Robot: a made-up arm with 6 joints.
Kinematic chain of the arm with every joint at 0, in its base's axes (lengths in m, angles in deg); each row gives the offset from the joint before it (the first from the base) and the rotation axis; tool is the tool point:
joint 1: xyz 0 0 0.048 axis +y
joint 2: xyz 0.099 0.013 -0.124 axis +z
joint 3: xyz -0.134 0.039 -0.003 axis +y
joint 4: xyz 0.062 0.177 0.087 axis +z
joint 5: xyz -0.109 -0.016 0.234 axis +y
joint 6: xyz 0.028 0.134 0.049 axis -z
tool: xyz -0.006 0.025 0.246
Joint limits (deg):
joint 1: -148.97..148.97
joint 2: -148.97..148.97
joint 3: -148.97..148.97
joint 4: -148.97..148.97
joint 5: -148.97..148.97
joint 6: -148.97..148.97
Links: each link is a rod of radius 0.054 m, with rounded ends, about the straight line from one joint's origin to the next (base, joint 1, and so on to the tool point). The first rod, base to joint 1, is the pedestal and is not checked.
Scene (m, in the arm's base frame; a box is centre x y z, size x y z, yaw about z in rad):
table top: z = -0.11
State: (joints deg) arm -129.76 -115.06 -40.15 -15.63 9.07 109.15
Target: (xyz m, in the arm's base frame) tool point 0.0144 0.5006 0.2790
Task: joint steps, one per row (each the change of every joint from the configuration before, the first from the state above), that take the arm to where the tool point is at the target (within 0.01 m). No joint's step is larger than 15 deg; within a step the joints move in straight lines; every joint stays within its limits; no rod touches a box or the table.
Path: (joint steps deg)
1: 11.55 3.63 -11.23 -11.59 13.31 1.36
2: 11.56 3.63 -11.22 -11.59 13.32 1.36
3: 11.55 3.63 -11.23 -11.59 13.31 1.35
4: 11.56 3.63 -11.22 -11.60 13.32 1.36
5: 11.55 3.63 -11.23 -11.59 13.31 1.36

